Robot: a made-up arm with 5 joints. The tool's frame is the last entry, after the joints. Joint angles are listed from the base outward. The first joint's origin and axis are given. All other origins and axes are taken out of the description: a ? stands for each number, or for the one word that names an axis. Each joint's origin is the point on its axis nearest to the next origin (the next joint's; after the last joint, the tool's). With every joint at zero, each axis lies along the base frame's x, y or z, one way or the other. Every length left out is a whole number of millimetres.
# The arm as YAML. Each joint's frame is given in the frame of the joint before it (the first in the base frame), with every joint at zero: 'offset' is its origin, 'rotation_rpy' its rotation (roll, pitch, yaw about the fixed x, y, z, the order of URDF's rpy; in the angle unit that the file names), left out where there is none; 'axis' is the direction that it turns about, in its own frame. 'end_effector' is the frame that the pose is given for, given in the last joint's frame.
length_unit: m
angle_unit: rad
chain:
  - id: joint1
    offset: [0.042, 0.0, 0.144]
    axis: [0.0, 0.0, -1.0]
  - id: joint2
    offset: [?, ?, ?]
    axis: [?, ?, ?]
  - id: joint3
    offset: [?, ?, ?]
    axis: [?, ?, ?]
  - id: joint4
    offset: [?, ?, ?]
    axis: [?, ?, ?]
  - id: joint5
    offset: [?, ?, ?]
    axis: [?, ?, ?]
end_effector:
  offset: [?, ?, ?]
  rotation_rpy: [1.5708, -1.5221, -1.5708]
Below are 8 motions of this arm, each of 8 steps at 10 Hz.
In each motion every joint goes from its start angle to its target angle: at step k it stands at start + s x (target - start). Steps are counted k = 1, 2, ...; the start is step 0. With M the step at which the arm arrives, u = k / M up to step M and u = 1 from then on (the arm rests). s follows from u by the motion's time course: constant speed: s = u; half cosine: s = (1 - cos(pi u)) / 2; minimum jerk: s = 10 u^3 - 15 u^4 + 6 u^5.
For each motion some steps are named. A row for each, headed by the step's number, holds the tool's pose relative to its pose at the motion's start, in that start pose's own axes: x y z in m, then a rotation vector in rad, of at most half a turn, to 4 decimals.
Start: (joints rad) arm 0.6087 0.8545 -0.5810 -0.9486 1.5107
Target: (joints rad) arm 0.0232 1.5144 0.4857 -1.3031 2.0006
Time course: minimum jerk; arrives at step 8
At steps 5, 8:
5: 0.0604 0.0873 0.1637 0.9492 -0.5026 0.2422
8: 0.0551 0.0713 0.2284 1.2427 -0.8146 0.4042

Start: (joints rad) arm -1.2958 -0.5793 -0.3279 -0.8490 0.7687
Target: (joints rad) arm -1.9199 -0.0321 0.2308 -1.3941 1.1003
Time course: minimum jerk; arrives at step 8
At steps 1, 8:
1: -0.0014 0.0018 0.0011 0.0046 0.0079 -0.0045
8: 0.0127 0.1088 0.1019 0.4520 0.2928 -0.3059

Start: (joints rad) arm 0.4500 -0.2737 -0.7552 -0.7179 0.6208
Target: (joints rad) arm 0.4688 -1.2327 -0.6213 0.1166 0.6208
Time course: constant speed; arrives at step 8
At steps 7, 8:
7: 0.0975 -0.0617 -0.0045 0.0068 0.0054 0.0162
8: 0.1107 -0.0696 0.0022 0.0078 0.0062 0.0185

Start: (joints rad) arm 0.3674 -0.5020 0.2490 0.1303 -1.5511
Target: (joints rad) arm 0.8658 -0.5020 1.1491 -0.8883 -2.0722
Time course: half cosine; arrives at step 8
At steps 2, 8:
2: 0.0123 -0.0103 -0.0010 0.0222 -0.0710 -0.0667
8: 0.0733 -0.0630 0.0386 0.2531 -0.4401 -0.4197

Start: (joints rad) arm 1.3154 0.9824 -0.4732 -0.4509 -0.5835
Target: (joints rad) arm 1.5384 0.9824 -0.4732 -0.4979 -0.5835
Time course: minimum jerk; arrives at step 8
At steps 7, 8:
7: 0.0335 -0.0409 0.0050 -0.1497 -0.1667 -0.0077
8: 0.0340 -0.0415 0.0052 -0.1522 -0.1695 -0.0078

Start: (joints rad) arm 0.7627 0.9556 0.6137 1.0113 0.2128
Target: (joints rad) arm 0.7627 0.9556 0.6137 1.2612 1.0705
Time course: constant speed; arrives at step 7
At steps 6, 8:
6: -0.0143 0.0024 0.0016 0.1111 0.1888 0.7323
8: -0.0166 0.0027 0.0021 0.1440 0.2137 0.8531

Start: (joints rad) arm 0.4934 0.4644 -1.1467 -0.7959 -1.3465
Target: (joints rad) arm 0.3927 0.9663 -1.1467 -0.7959 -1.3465
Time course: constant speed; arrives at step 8
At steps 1, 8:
1: -0.0040 -0.0112 0.0068 -0.0615 0.0125 -0.0125
8: -0.0353 -0.0727 0.0733 -0.4878 0.1214 -0.0958

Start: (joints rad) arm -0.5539 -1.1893 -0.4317 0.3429 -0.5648
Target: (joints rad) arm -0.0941 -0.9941 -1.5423 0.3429 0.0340
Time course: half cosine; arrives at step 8
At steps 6, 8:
6: 0.0401 0.0856 0.0533 0.3157 -0.7285 0.8852
8: 0.0358 0.0991 0.0683 0.3658 -0.8630 1.0253

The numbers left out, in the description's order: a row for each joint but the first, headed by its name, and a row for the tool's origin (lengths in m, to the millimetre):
joint2: xyz 0.027 0.004 0.0, axis 0.0 1.0 0.0
joint3: xyz 0.017 0.0 0.069, axis 0.0 1.0 0.0
joint4: xyz 0.09 0.0 0.003, axis 0.0 1.0 0.0
joint5: xyz 0.068 0.0 0.0, axis -1.0 0.0 0.0
tool: xyz 0.0 0.0 0.0

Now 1 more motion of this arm.
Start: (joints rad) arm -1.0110 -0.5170 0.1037 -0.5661 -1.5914
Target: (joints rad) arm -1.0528 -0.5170 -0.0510 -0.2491 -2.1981
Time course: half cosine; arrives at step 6
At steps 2, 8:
2: -0.0014 0.0002 -0.0016 -0.0411 0.0001 -0.1602
8: -0.0055 0.0014 -0.0051 -0.1634 -0.0354 -0.6380

